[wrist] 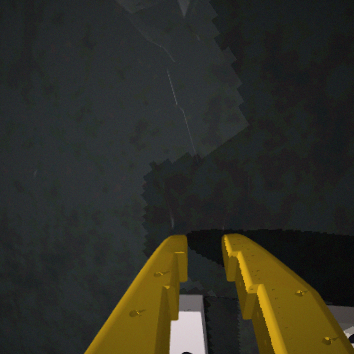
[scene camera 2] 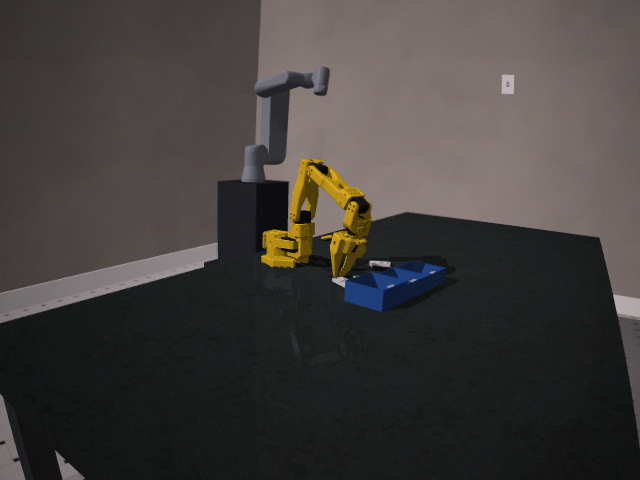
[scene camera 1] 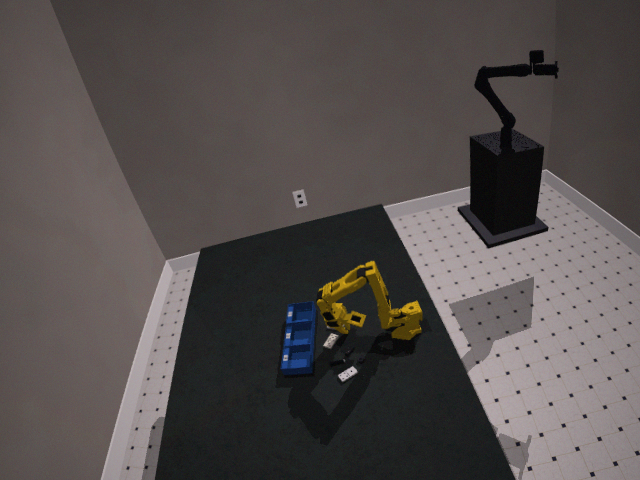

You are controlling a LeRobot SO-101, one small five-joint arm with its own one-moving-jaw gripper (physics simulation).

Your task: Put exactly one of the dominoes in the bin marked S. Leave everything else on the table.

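Seen in the pictures: hand, its tool point: [wrist: 186,251] [scene camera 2: 336,275] [scene camera 1: 348,329]; arm's base, origin of its link: [scene camera 2: 292,263] [scene camera 1: 397,327].
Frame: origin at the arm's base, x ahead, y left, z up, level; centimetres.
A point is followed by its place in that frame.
Note:
My gripper [scene camera 1: 345,331] [scene camera 2: 338,275] {x 14.3, y -3.8, z 0.6 cm} [wrist: 205,241] {x 14.3, y -3.8, z 0.6 cm} is low over the table, jaws partly open with a V-shaped gap. In the wrist view a white domino [wrist: 188,332] {x 16.8, y -5.3, z 0.7 cm} lies along the left jaw's inner side, apart from the right jaw; part of another domino [wrist: 342,314] {x 18.5, y -1.1, z 0.4 cm} shows at the right edge. In scene camera 1 one domino [scene camera 1: 330,340] {x 20.3, y -1.0, z 0.7 cm} lies between gripper and bins, and another domino [scene camera 1: 347,374] {x 17.4, y 12.4, z 0.7 cm} lies farther toward the front. Scene camera 2 shows a domino [scene camera 2: 338,281] {x 17.0, y -7.5, z 0.5 cm} by the tips and one domino [scene camera 2: 379,264] {x 17.7, y 10.9, z 0.5 cm} behind the bins. The blue bins [scene camera 1: 298,370] {x 30.5, y 8.3, z 1.9 cm} [scene camera 2: 363,297] {x 27.4, y -16.6, z 1.7 cm} have unreadable labels.
Small dark objects [scene camera 1: 349,350] {x 15.4, y 4.5, z 1.0 cm} [scene camera 1: 338,361] {x 19.1, y 7.5, z 1.0 cm} lie on the dark table [scene camera 1: 232,413] {x 50.8, y 18.0, z 0.0 cm} [scene camera 2: 258,387] {x 30.7, y -49.9, z 0.0 cm} between the dominoes. The three-compartment blue bin row stands close beside the gripper. Another arm [scene camera 1: 493,98] [scene camera 2: 276,124] stands on a black pedestal [scene camera 1: 504,188] [scene camera 2: 237,222] beyond the table.

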